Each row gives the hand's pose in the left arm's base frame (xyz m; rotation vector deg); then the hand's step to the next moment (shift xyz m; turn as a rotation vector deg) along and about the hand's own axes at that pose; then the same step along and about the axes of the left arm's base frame.
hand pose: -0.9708 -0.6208 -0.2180 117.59 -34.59 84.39
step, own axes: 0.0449 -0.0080 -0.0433 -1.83 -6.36 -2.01
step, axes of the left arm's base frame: -0.0121 0.0322 0.0526 2.05 6.20 -2.27
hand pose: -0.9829 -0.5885 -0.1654 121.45 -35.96 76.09
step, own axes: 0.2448 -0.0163 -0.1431 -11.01 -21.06 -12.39
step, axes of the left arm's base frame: 0.0155 0.0847 0.2707 1.07 24.85 -9.98
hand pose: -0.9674 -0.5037 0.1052 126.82 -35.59 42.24
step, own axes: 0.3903 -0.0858 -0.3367 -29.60 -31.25 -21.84
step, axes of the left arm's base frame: 0.2273 0.2240 0.4138 -9.08 42.23 -21.55
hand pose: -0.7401 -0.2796 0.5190 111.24 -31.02 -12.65
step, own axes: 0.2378 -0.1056 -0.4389 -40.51 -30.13 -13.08
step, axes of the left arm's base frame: 0.4090 0.2836 0.1122 -22.40 39.77 -25.23
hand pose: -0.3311 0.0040 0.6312 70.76 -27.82 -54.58
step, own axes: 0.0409 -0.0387 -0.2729 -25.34 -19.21 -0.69
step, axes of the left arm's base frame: 0.2178 0.1209 -0.1249 -19.87 20.59 -13.88
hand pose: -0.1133 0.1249 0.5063 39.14 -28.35 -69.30
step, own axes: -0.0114 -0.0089 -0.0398 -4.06 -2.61 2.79
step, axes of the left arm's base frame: 0.0176 0.0176 -0.0342 -4.83 2.78 0.15
